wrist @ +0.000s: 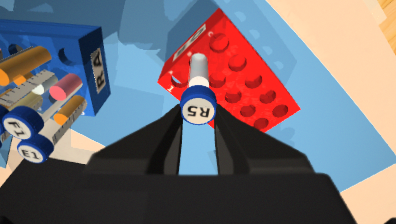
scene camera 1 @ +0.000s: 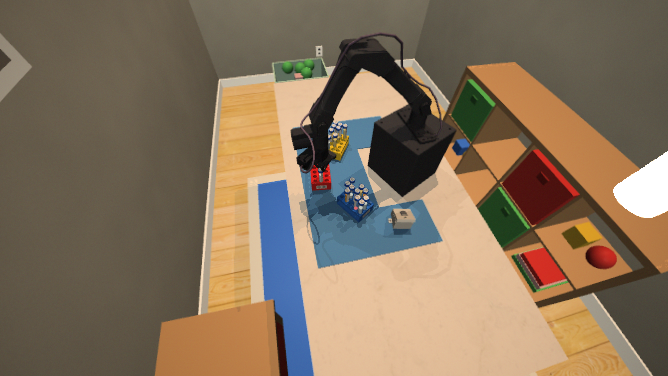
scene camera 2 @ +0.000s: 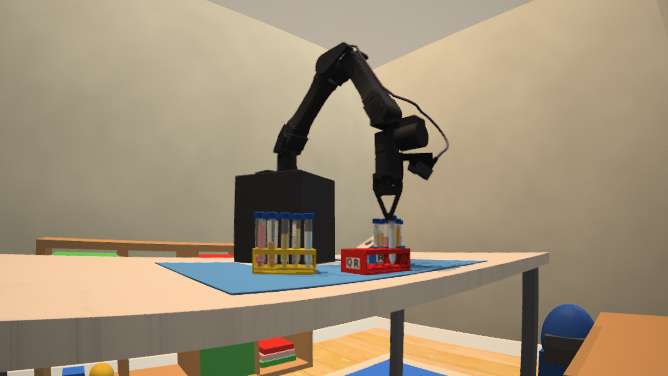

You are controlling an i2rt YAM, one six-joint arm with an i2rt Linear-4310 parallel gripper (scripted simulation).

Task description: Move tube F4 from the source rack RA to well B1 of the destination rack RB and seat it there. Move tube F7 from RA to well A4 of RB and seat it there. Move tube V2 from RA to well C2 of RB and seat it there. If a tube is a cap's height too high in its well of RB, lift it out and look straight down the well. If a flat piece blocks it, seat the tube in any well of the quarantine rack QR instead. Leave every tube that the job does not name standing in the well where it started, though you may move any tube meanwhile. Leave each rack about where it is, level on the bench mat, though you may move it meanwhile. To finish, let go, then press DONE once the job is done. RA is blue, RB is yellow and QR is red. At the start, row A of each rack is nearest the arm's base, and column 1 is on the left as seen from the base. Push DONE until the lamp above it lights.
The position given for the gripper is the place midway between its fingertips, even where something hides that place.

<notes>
In view: the gripper point(scene camera 2: 388, 219), a tube point(wrist: 198, 103) and a red rack point(wrist: 226, 40).
The gripper also shows in the wrist view point(wrist: 198, 111).
</notes>
